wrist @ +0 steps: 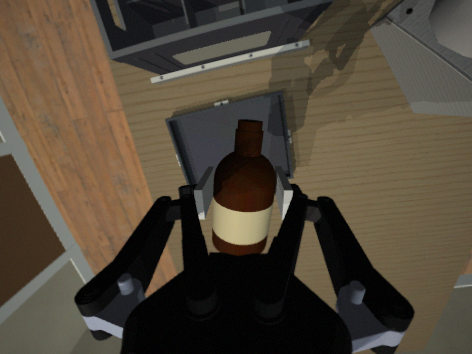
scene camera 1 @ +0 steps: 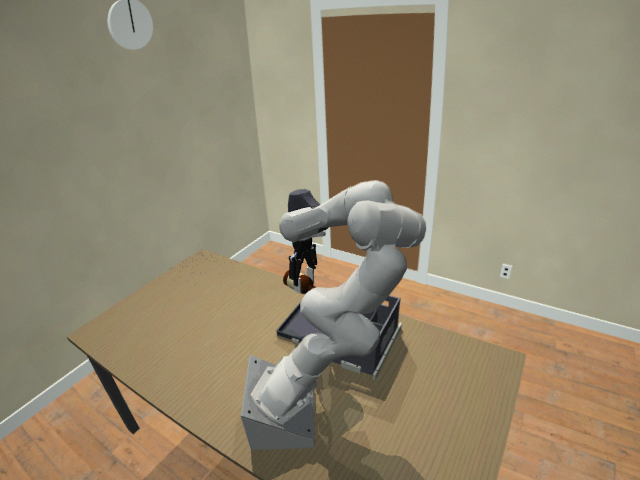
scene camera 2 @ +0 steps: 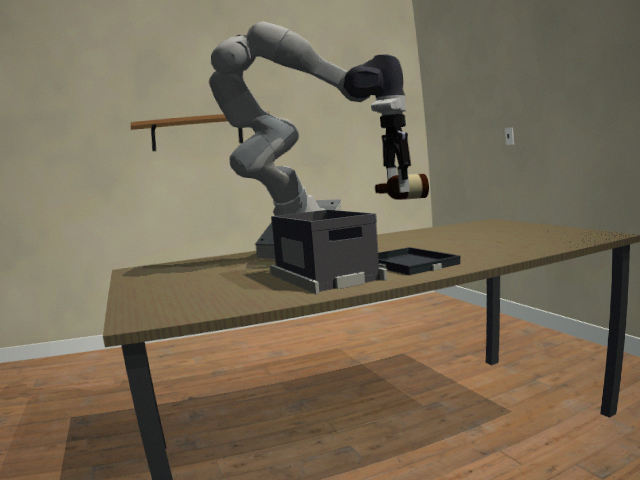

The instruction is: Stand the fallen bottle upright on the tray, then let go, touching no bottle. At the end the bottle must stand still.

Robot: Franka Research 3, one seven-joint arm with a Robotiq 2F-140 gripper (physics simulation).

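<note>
A brown bottle with a cream label [scene camera 1: 303, 282] [scene camera 2: 415, 186] [wrist: 244, 200] lies on its side in the air, high above the table. In scene camera 2 its neck points left, toward the side of the crate. My gripper [scene camera 1: 302, 279] [scene camera 2: 397, 180] [wrist: 244, 177] points down and is shut on the bottle near its shoulder, one pad on each side. The dark square tray [scene camera 1: 281, 332] [scene camera 2: 413, 268] [wrist: 200, 135] lies flat on the table below the bottle. In the wrist view the bottle hides part of the tray.
A dark crate with dividers [scene camera 1: 390, 330] [scene camera 2: 345, 258] [wrist: 150, 52] stands beside the tray, with pale strips at its foot. The arm's grey base block [scene camera 1: 281, 436] [wrist: 420, 75] stands on the wooden table [scene camera 1: 180, 320] [scene camera 2: 206, 294] [wrist: 350, 190]. The arm hides part of the crate and tray in scene camera 1.
</note>
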